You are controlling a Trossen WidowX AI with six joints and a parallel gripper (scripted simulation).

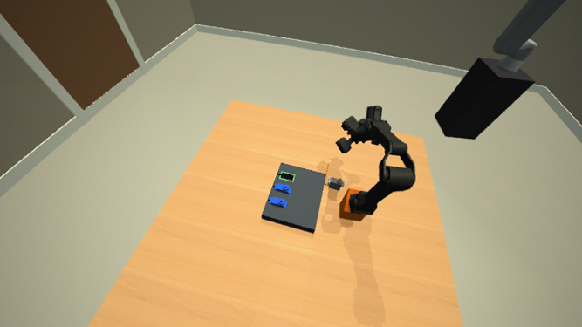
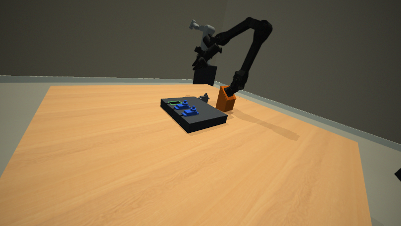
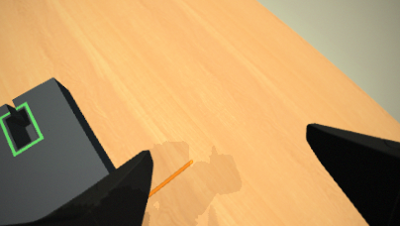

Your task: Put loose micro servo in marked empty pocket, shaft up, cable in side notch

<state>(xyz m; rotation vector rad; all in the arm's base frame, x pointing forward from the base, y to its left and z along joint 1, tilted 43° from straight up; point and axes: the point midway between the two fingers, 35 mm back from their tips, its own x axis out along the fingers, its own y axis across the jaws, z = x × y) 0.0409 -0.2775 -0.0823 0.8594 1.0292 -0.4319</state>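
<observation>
My gripper tip is 230 mm to the right of the dark deck, 200 mm above it and 150 mm short of it.
</observation>
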